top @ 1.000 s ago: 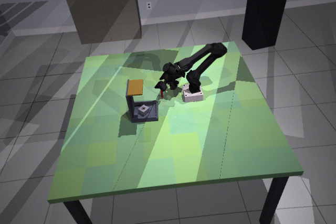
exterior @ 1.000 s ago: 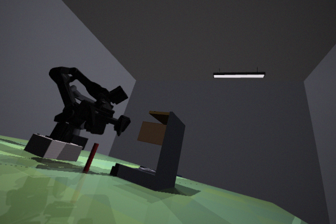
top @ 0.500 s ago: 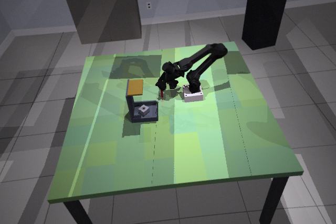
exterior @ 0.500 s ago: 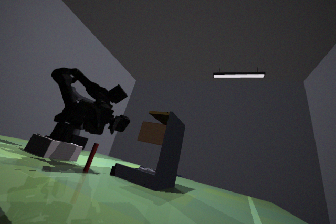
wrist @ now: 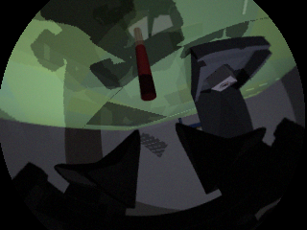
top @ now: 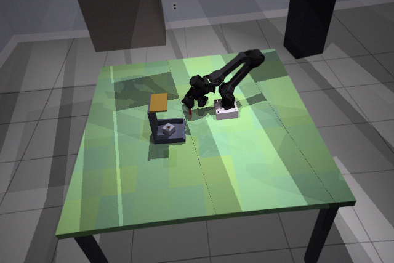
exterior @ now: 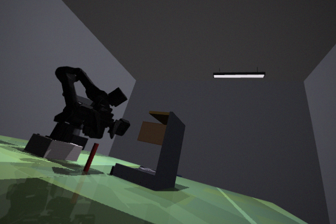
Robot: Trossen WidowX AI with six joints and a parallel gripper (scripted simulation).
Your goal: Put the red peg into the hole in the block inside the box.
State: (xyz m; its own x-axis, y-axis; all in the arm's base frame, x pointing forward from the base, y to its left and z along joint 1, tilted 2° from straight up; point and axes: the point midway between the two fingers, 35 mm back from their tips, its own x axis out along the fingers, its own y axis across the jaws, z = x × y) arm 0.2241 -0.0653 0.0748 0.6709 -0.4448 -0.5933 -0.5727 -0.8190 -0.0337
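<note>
My gripper tip is now 70 mm above the red peg, 30 mm past it and 20 mm to the right of it. Round my gripper tip: orange roof 150 mm ahead, 130 mm to the left, 120 mm above; back wall 190 mm ahead, 120 mm to the left, 10 mm above.
</note>
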